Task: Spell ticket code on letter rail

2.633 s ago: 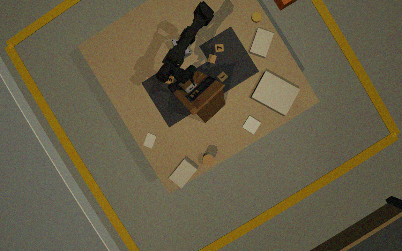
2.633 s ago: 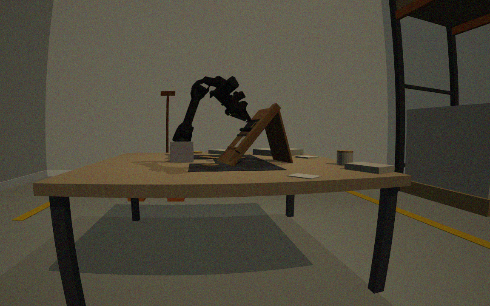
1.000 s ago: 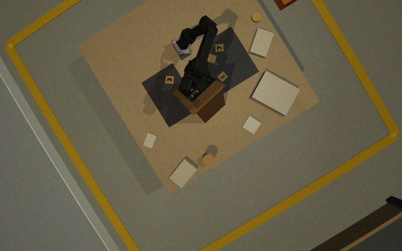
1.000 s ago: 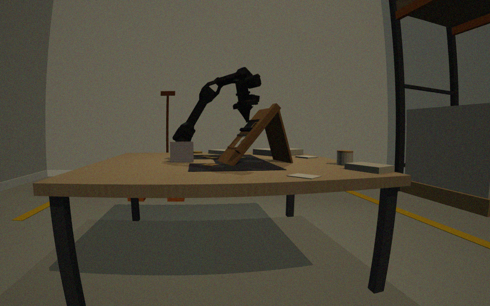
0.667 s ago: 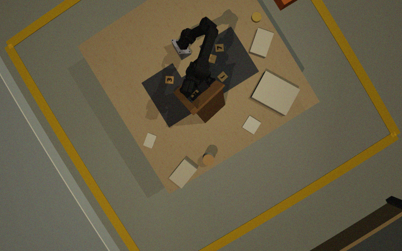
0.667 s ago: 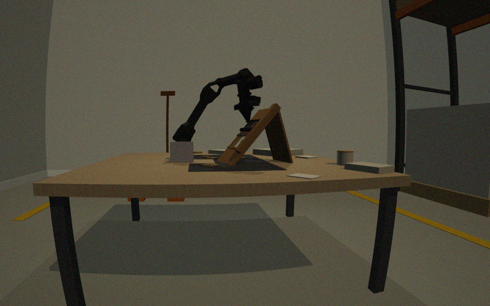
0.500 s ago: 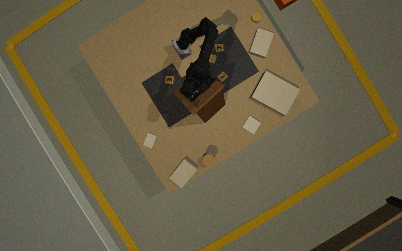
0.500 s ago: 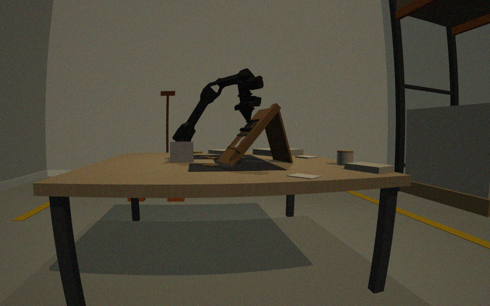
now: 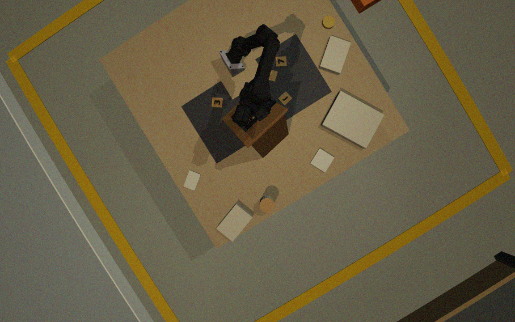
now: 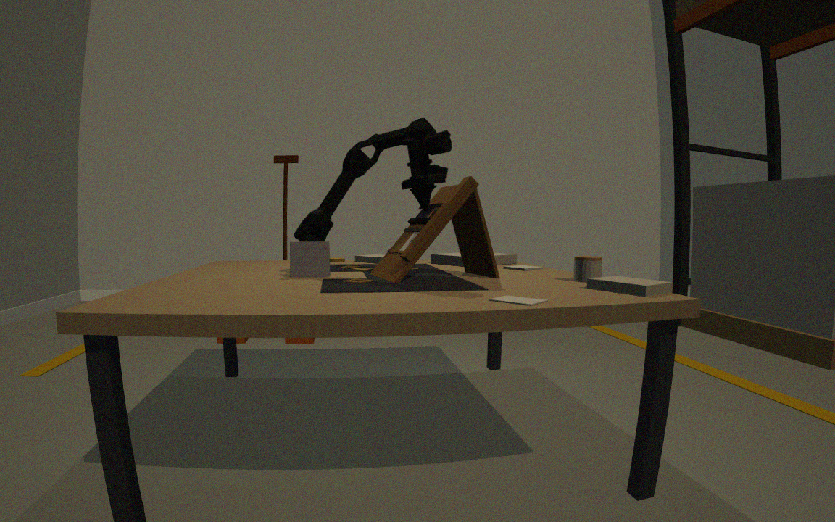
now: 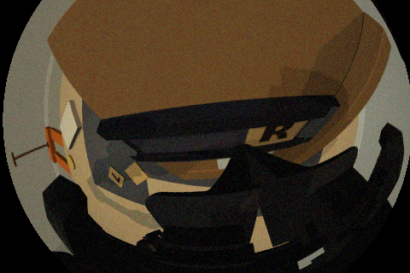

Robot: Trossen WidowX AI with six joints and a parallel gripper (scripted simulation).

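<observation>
Right now my gripper tip is 20 mm past the j tile, 210 mm to the right of it and 190 mm above it. The rest, counted from my gripper tip: white box (280 mm ahead, 460 mm to the left, 170 mm below); then white ticket (40 mm behind, 30 mm to the right, 80 mm below); then dark mat (140 mm behind, 70 mm to the left, 190 mm below).
</observation>
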